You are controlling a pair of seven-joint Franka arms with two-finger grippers.
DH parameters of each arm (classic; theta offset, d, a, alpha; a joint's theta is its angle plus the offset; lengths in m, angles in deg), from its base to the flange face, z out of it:
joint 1: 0 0.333 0 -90
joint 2: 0 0 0 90
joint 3: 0 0.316 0.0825 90
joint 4: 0 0 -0.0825 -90
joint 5: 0 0.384 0 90
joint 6: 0 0 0.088 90
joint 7: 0 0.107 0 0
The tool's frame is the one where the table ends.
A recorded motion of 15 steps. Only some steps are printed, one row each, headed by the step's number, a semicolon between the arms.
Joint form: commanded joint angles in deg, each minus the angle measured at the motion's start. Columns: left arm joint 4, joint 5, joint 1, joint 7, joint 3, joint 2, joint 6; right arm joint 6, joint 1, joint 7, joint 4, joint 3, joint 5, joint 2.
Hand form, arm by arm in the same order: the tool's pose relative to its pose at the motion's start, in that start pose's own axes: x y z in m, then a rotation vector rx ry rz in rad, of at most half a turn. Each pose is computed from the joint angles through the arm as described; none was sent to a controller.
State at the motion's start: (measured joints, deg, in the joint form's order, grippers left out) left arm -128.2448 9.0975 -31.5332 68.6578 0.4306 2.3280 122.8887; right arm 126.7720 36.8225 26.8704 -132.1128 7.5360 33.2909 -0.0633
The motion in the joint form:
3: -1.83 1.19 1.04 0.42 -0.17 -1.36 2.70; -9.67 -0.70 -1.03 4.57 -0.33 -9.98 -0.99
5: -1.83 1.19 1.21 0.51 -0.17 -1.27 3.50; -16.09 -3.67 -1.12 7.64 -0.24 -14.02 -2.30
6: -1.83 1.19 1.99 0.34 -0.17 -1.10 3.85; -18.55 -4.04 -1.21 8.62 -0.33 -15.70 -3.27
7: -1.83 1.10 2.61 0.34 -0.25 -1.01 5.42; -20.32 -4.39 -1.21 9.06 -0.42 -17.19 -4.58
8: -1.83 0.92 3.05 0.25 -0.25 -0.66 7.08; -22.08 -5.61 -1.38 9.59 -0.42 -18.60 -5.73
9: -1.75 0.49 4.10 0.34 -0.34 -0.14 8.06; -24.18 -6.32 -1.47 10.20 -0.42 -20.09 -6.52
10: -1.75 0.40 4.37 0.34 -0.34 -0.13 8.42; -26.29 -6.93 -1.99 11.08 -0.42 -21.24 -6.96
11: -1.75 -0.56 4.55 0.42 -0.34 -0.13 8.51; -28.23 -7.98 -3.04 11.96 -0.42 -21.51 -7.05
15: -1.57 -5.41 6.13 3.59 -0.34 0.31 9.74; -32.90 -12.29 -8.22 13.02 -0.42 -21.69 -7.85
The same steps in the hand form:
3: -0.0087 0.0025 -0.0007 0.0398 0.0000 0.0052; -0.0043 -0.0075 -0.0288 -0.1432 -0.0136 -0.1324
5: -0.0095 0.0007 -0.0010 0.0509 0.0048 0.0042; 0.0027 -0.0001 -0.0634 -0.1956 -0.0137 -0.1406
6: -0.0157 -0.0018 0.0009 0.0515 0.0071 -0.0117; -0.0005 0.0006 -0.0766 -0.2208 -0.0101 -0.1545
7: -0.0192 -0.0056 -0.0002 0.0738 0.0180 -0.0216; -0.0047 0.0027 -0.0895 -0.2405 0.0010 -0.1640
8: -0.0214 -0.0095 0.0006 0.0930 0.0293 -0.0317; -0.0041 0.0091 -0.1048 -0.2560 0.0134 -0.1615
9: -0.0283 -0.0137 0.0041 0.0973 0.0394 -0.0502; -0.0055 0.0138 -0.1156 -0.2809 0.0157 -0.1625
10: -0.0305 -0.0148 0.0040 0.1019 0.0428 -0.0558; -0.0064 0.0169 -0.1252 -0.3019 0.0125 -0.1693
11: -0.0317 -0.0152 0.0040 0.0986 0.0558 -0.0679; -0.0040 0.0219 -0.1339 -0.3086 -0.0006 -0.1723
15: -0.0430 -0.0207 0.0064 0.0929 0.1221 -0.0930; 0.0058 0.0483 -0.1577 -0.3098 -0.0446 -0.1913

